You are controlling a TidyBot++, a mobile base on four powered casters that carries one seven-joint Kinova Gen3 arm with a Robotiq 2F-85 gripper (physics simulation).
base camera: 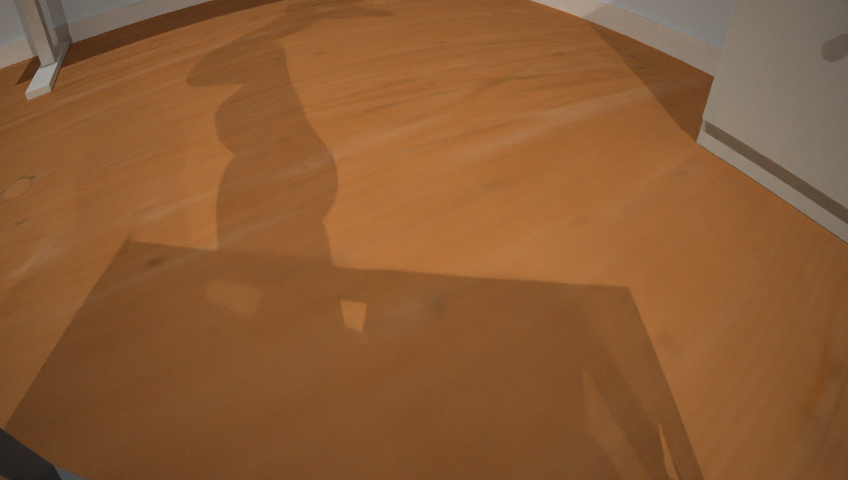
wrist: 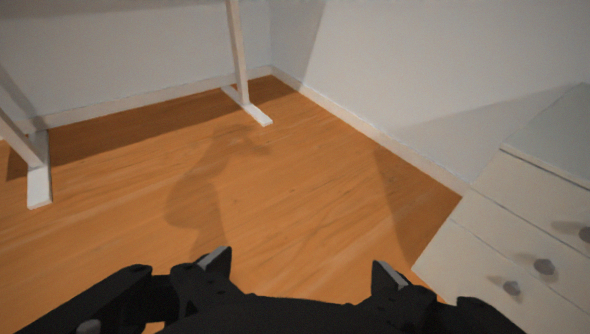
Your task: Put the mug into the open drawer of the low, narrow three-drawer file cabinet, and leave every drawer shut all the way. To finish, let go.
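Frame: origin at the arm's base, x back, y right, z up, level; millimetres.
Seen in the pictures: gripper, fingertip midpoint: (wrist: 300, 269).
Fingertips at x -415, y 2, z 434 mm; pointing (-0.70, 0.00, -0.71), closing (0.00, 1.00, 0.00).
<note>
A point is followed by its place in that frame.
The pale file cabinet (base camera: 785, 101) @[y 529, x -734, z -231 mm] (wrist: 450, 250) @[y 477, x -794, z -139 mm] stands at the right of both views, cut off by the frame edge. In the wrist view its front shows three drawer fronts with grey knobs, and thin seams run between them. The fronts look flush where they show. Part of its grey top (wrist: 560, 135) @[y 588, x -884, z 249 mm] shows at the right edge. The mug does not show in either view. My gripper (wrist: 300, 269) @[y 2, x -415, z 434 mm] is open and empty, above the floor to the left of the cabinet front.
A white desk leg (base camera: 40, 82) (wrist: 257, 114) stands on the floor near the walls. Another desk leg (wrist: 39, 187) stands at the left of the wrist view. A wall with a pale baseboard (wrist: 350, 118) @[y 292, x -1900, z -346 mm] runs behind the cabinet. Shadows of the arm and base lie on the wooden floor.
</note>
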